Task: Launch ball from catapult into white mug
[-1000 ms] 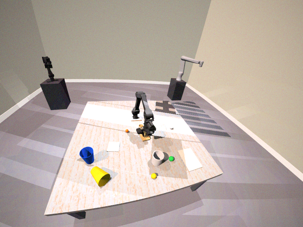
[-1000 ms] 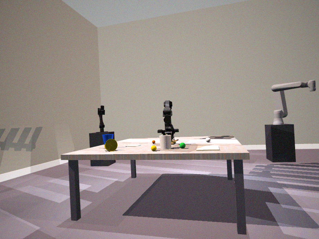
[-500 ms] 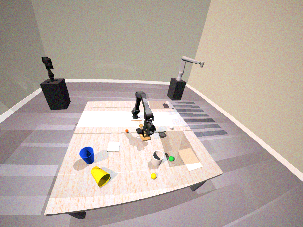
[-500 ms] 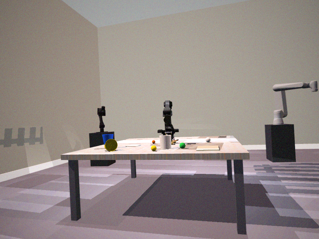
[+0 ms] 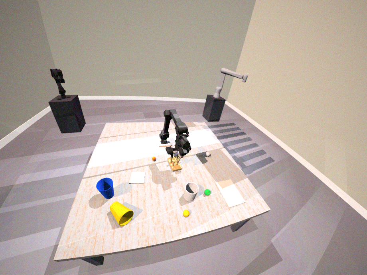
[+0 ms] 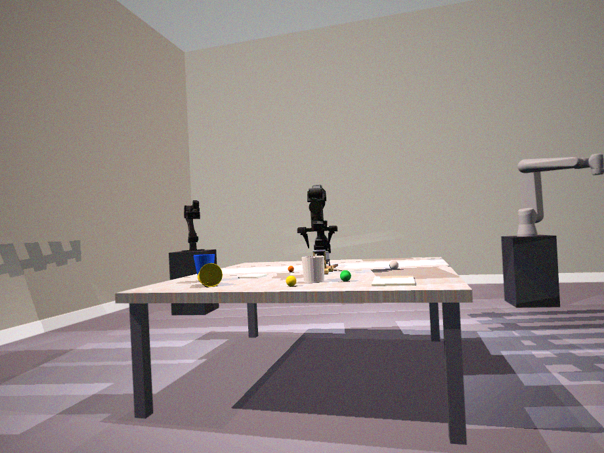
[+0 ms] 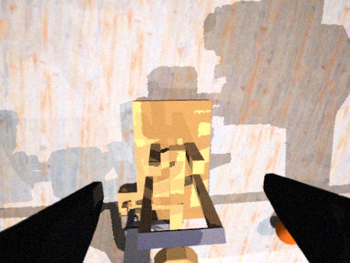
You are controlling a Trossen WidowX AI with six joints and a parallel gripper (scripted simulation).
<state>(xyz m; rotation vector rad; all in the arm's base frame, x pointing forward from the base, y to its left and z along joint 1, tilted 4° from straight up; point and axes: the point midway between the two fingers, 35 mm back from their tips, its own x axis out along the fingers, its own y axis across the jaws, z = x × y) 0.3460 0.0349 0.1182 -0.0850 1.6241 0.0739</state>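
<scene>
My gripper tip is now 160 mm to the left of the orange ball, 120 mm past it and 110 mm above it. Round my gripper tip: white mug: 270 mm ahead, 90 mm below, 20 mm to the left; then wooden catapult: 70 mm below, 70 mm behind, 10 mm to the left; then green ball: 290 mm ahead, 150 mm to the left, 100 mm below.
</scene>
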